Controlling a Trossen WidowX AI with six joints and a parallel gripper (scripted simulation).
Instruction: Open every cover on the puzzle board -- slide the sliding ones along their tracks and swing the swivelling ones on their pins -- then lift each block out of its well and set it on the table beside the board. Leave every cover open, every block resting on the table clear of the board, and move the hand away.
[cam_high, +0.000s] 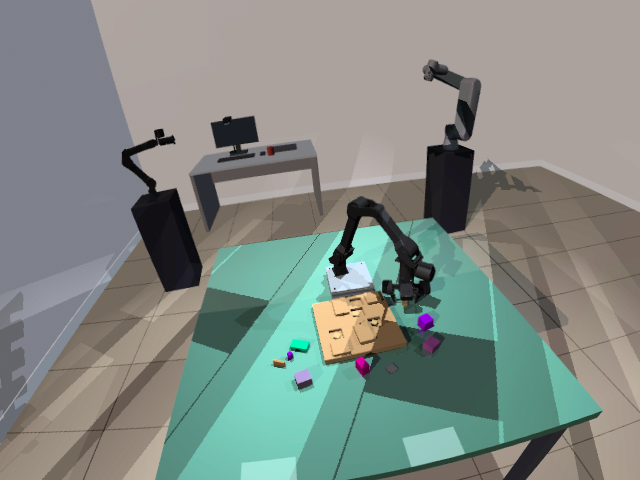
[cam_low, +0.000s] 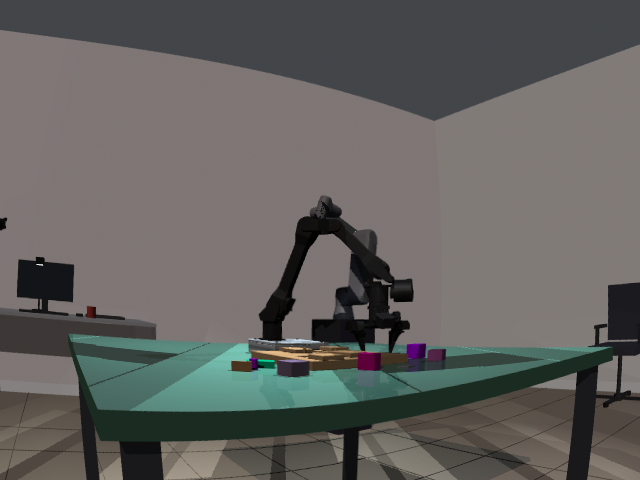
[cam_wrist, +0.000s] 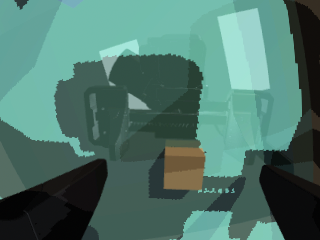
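The tan puzzle board is 50 mm ahead of my gripper tip, 220 mm to the right of it and 10 mm above it. The rest, counted from my gripper tip: grey tile 280 mm ahead, 170 mm to the right, 10 mm below; magenta block 250 mm ahead, 270 mm to the right, 10 mm above; green block 90 mm ahead, 450 mm to the right.
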